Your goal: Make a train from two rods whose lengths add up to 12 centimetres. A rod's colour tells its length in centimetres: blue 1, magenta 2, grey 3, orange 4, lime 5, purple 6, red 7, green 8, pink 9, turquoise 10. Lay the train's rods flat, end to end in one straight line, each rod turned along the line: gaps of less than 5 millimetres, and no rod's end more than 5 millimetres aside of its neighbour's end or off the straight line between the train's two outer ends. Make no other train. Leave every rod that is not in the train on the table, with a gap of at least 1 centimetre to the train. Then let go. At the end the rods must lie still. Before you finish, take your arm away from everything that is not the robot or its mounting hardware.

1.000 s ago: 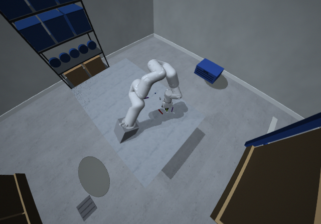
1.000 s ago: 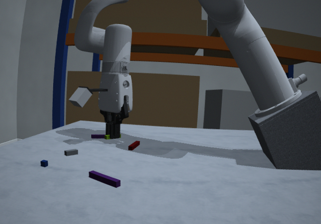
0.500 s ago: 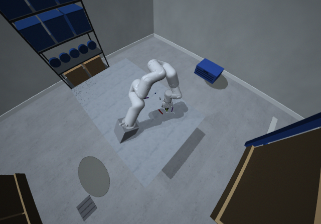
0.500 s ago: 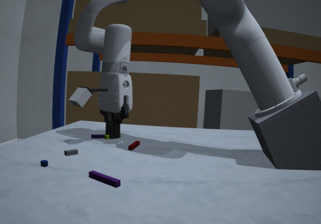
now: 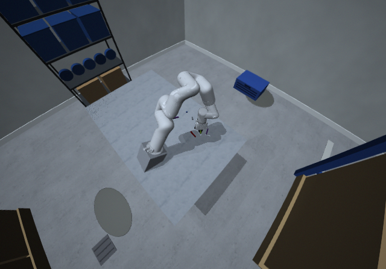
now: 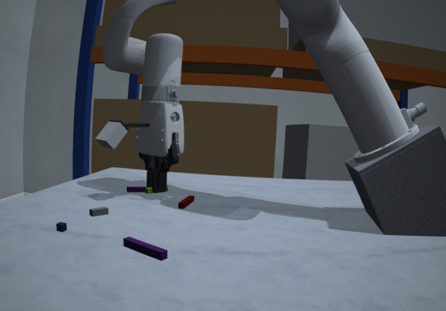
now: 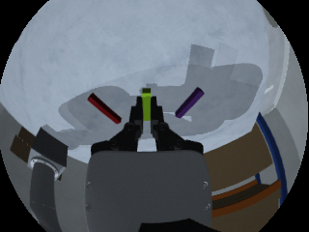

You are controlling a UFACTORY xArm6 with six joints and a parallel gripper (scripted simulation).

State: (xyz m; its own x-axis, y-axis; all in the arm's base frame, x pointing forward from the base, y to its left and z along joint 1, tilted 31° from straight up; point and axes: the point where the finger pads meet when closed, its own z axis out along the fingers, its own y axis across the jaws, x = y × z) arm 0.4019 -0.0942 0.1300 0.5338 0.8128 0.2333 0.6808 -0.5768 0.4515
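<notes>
Right now my hand is 70 mm past the red rod, 30 mm to the right of it and 30 mm above it. Also, from my hand: small blue rod (70 mm ahead, 250 mm to the left, 30 mm below); then grey rod (60 mm ahead, 160 mm to the left, 30 mm below); then lime rod (20 mm below).
</notes>
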